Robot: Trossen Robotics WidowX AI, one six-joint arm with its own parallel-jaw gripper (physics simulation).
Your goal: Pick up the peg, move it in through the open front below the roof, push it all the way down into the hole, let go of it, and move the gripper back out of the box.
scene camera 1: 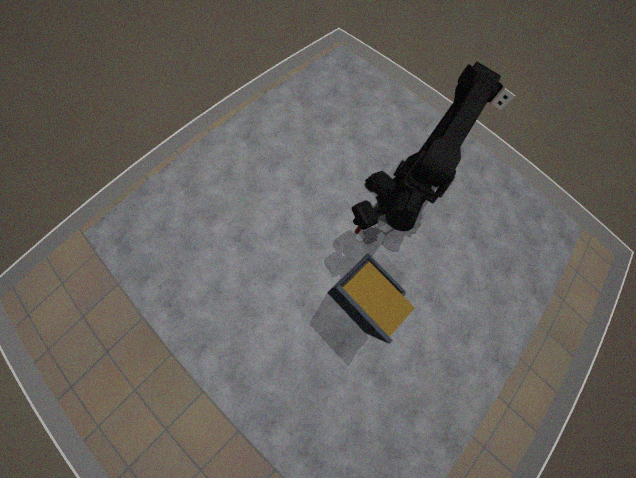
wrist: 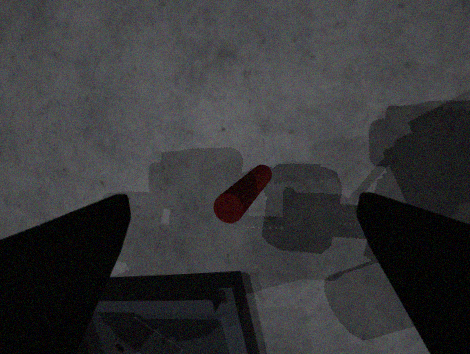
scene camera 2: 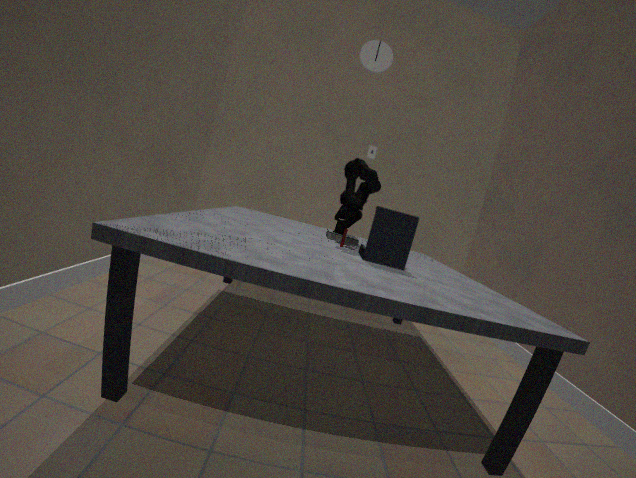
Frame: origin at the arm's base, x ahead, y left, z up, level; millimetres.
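Where they show: gripper, between the fingertips: [wrist: 245, 204] [scene camera 2: 345, 225]; arm's base, origin of its link: [scene camera 2: 339, 233].
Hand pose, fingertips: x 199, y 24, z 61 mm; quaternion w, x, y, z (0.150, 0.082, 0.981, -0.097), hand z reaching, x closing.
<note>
Things, the pixels of their top centre, and the offset from my fingertips. Level surfaces: height alone.
- red peg, centre of its top: [wrist: 228, 208] [scene camera 1: 362, 223] [scene camera 2: 346, 228] 12 mm ahead, 5 mm left, 14 mm down
- yellow roof, centre of its top: [scene camera 1: 389, 287] [scene camera 2: 393, 211] 116 mm ahead, 168 mm left, 108 mm up
- grey table, height of its surface: 95 mm down
The red peg [scene camera 1: 357, 229] [scene camera 2: 343, 238] [wrist: 240, 196] stands upright on the table. My gripper [scene camera 2: 339, 229] [wrist: 245, 204] is open and empty. In the wrist view its fingers are wide apart, one to each side of the peg, with the peg's top near the middle of the gap. In scene camera 1 the gripper's tips are hidden under the arm. The box, with a yellow roof [scene camera 1: 377, 299] and dark walls [scene camera 2: 391, 237] [wrist: 175, 285], stands near the peg. The wrist view shows part of its inside at the lower left. The hole cannot be made out.
The grey table [scene camera 1: 231, 205] [scene camera 2: 287, 262] carries the box and peg. The black arm [scene camera 1: 437, 154] [scene camera 2: 359, 179] reaches in from the upper right in scene camera 1. Overlapping shadows lie around the peg. A clock [scene camera 2: 376, 56] hangs on the wall.
</note>
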